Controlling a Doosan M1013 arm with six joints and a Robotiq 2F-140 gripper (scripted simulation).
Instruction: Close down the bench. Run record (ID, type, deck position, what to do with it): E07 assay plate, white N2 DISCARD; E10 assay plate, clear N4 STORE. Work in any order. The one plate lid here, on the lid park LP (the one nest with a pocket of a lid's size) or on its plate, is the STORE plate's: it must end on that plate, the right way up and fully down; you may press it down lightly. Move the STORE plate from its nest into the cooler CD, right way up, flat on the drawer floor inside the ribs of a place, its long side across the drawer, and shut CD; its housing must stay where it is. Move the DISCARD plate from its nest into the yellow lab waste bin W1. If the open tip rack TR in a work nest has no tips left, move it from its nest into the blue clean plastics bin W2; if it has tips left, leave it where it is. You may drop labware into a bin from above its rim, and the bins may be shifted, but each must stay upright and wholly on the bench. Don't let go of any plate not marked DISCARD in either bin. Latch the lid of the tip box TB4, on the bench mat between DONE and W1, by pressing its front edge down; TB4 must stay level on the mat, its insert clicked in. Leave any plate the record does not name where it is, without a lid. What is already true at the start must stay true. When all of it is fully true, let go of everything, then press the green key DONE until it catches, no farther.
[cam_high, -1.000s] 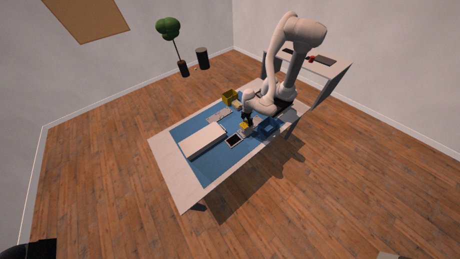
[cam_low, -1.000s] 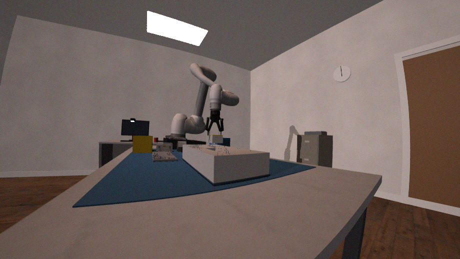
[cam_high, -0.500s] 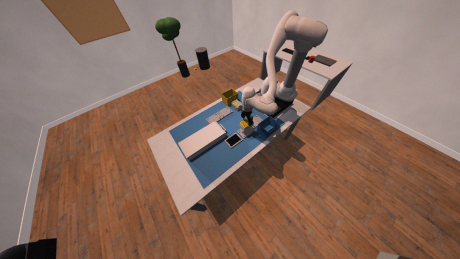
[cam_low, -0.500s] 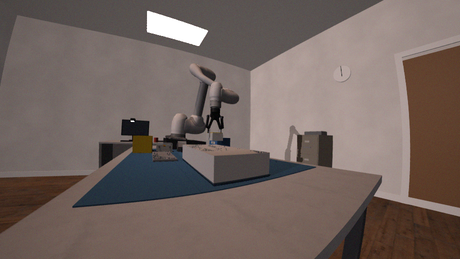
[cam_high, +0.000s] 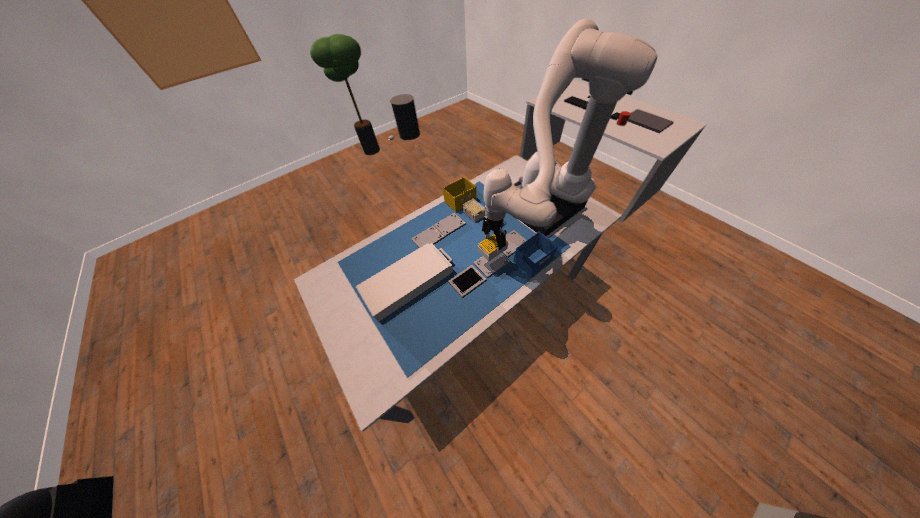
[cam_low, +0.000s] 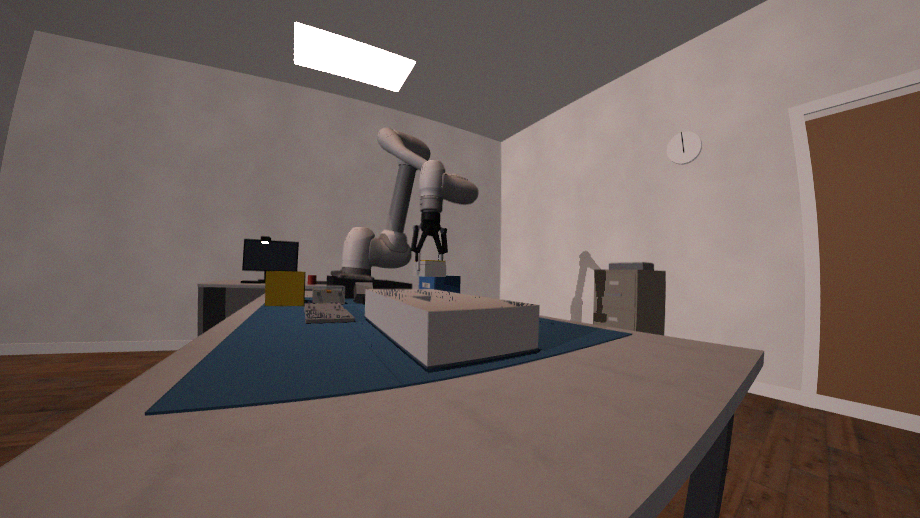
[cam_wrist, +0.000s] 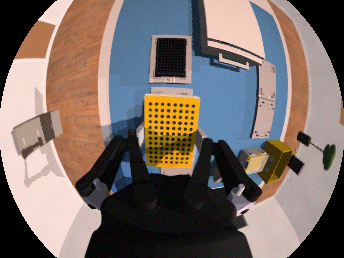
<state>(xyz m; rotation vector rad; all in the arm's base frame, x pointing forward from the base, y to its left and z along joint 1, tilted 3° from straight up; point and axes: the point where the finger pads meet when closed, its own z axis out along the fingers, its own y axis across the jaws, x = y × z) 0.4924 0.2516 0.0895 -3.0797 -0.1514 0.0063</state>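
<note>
The blue bin W2 is 200 mm behind my hand, 130 mm below it and 110 mm to the left of it. Round my hand: cooler drawer: 360 mm ahead, 140 mm to the right, 140 mm below; yellow-topped tip rack: 10 mm to the right, 10 mm below, 10 mm behind; black plate: 180 mm ahead, 150 mm below, 30 mm to the left.
</note>
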